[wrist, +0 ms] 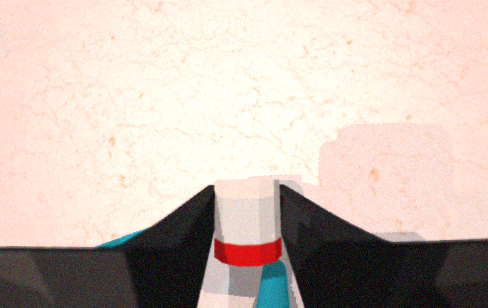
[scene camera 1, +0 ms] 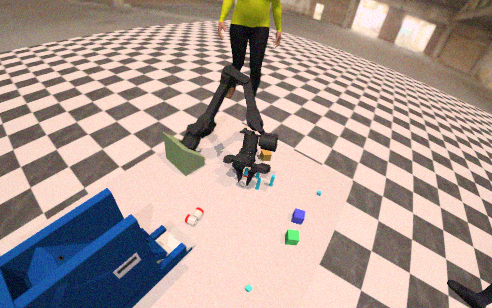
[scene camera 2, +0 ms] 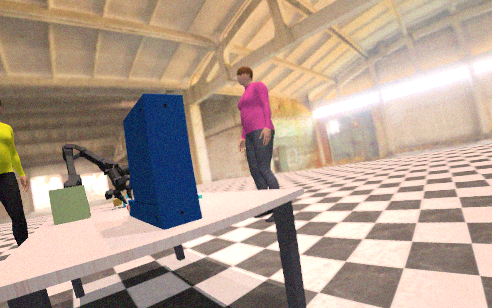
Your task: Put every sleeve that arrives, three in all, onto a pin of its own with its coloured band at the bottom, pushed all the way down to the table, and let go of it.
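My gripper (scene camera 1: 244, 181) (wrist: 246, 192) is shut on a white sleeve (scene camera 1: 243, 182) (wrist: 245, 217). In the wrist view its red band is at the lower end, right beside a cyan pin (wrist: 273, 287) that stands partly behind it. The sleeve is not seen around a pin; its exact tilt and height are hard to tell. Another cyan pin (wrist: 122, 239) shows partly behind the left finger. In scene camera 1, a front pin (scene camera 1: 258, 184) and a right pin (scene camera 1: 272, 180) stand beside the gripper. Two more white sleeves (scene camera 1: 198, 214) (scene camera 1: 192, 220) with red bands lie close together on the table.
A large blue box (scene camera 1: 75, 265) (scene camera 2: 162, 160) stands at the left front. A green board (scene camera 1: 185, 156) (scene camera 2: 70, 205) stands near the arm base. An orange block (scene camera 1: 266, 155) is behind the pins. A blue cube (scene camera 1: 298, 216), a green cube (scene camera 1: 292, 237) and small cyan pieces (scene camera 1: 319, 193) (scene camera 1: 248, 288) lie around.
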